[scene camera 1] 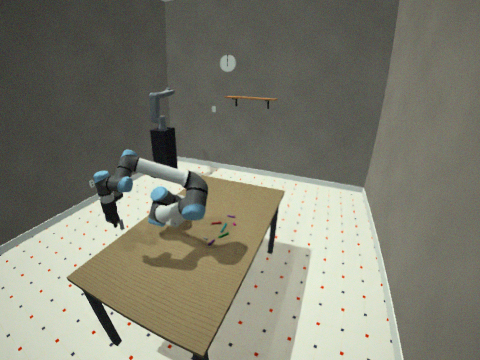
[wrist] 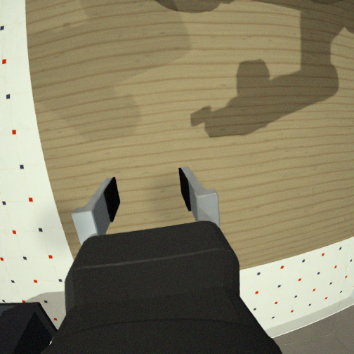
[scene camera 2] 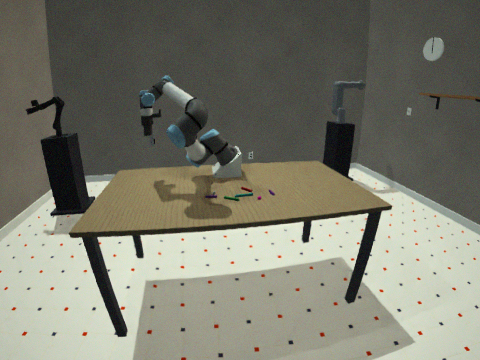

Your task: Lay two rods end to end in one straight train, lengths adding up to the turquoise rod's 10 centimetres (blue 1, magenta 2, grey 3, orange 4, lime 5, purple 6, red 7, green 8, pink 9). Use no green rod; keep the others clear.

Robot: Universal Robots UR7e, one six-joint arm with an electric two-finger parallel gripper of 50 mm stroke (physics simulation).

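Pixels of known places: gripper, fingertip midpoint: (scene camera 1: 119, 228) (scene camera 2: 152, 144); arm's base, link origin: (scene camera 2: 229, 158).
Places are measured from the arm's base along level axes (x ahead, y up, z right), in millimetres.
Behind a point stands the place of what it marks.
Note:
A turquoise rod (scene camera 1: 224, 228) {x 412, y -99, z 12 mm} (scene camera 2: 244, 195) {x 411, y -98, z 8 mm} lies on the table. A red rod (scene camera 1: 216, 223) {x 336, y -99, z -23 mm} (scene camera 2: 246, 189) {x 336, y -96, z -24 mm} lies behind it in the scene camera 2 view, and a green rod (scene camera 1: 223, 235) {x 435, y -97, z 91 mm} (scene camera 2: 231, 198) {x 439, y -96, z 85 mm} lies to its left there. One purple rod (scene camera 1: 211, 242) {x 390, y -95, z 188 mm} (scene camera 2: 211, 196) {x 392, y -96, z 182 mm} lies left of the green one, with a small grey rod (scene camera 1: 204, 239) {x 335, y -98, z 161 mm} (scene camera 2: 214, 193) {x 350, y -98, z 160 mm} close behind. Another purple rod (scene camera 1: 231, 216) {x 408, y -96, z -144 mm} (scene camera 2: 271, 192) {x 415, y -94, z -144 mm} and a short magenta piece (scene camera 1: 234, 224) {x 462, y -99, z -58 mm} (scene camera 2: 259, 198) {x 467, y -98, z -57 mm} lie at the right. The rods lie apart. My gripper (scene camera 1: 120, 225) {x -33, y 114, z 502 mm} (scene camera 2: 152, 141) {x -33, y 114, z 502 mm} (wrist: 148, 185) is open and empty, high up and far from the rods.
The wooden table (scene camera 1: 150, 295) {x 269, y -103, z 678 mm} (scene camera 2: 125, 215) {x 514, y -104, z 613 mm} (wrist: 150, 150) carries the arm's white base (scene camera 2: 228, 169) {x 98, y -49, z 29 mm} at its back edge. Dark pedestals (scene camera 2: 64, 172) (scene camera 2: 339, 145) with other arms stand beyond the table. The arm's shadow falls across the table.

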